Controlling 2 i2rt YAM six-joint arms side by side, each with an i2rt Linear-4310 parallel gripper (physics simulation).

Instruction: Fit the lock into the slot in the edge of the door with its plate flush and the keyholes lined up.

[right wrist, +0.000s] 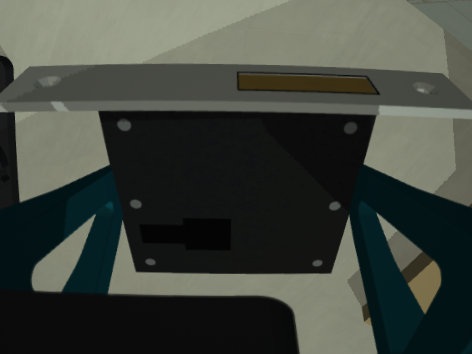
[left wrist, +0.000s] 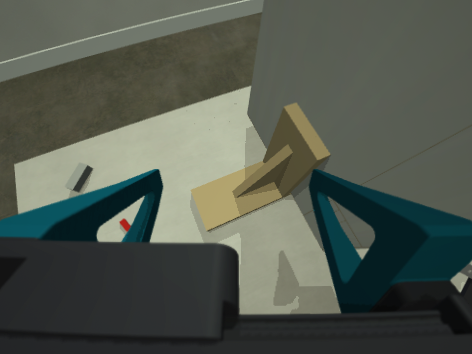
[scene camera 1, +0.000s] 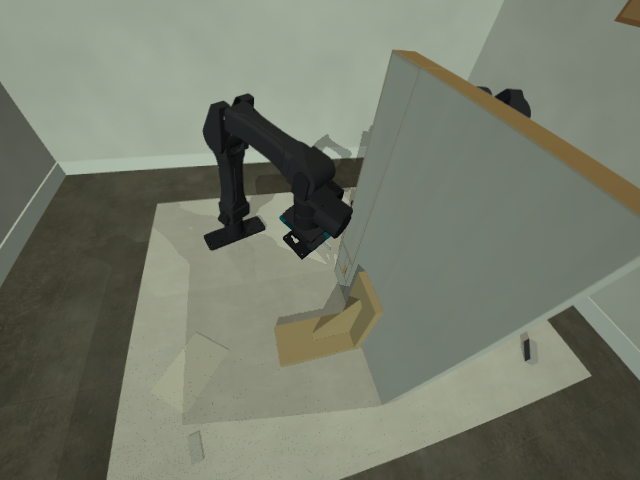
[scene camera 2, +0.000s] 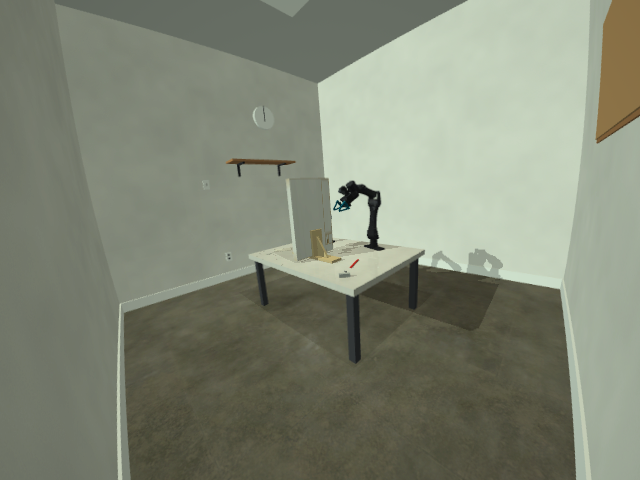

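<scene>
The lock [scene camera 1: 295, 246] [right wrist: 240, 170] has a flat black body with a stepped keyhole cut-out and a long grey plate with a brass-coloured latch. My right gripper [scene camera 1: 307, 236] [right wrist: 236, 178] is shut on the lock body's two sides and holds it above the table, left of the door in scene camera 1. The door [scene camera 1: 491, 217] [scene camera 2: 308, 211] [left wrist: 380, 75] stands upright, with a small outlined area low near one side. The slot in its edge does not show clearly. My left gripper [scene camera 2: 341, 206] [left wrist: 235, 177] is open and empty, raised beside the door.
A wooden bracket [scene camera 1: 299, 343] [scene camera 2: 315, 242] [left wrist: 215, 202] stands against the door's foot on the table [scene camera 1: 248, 439] [scene camera 2: 382, 268]. A red stick [scene camera 2: 354, 263] [left wrist: 125, 225] and a small grey block [scene camera 2: 344, 275] [left wrist: 76, 177] lie beyond the bracket in the left wrist view.
</scene>
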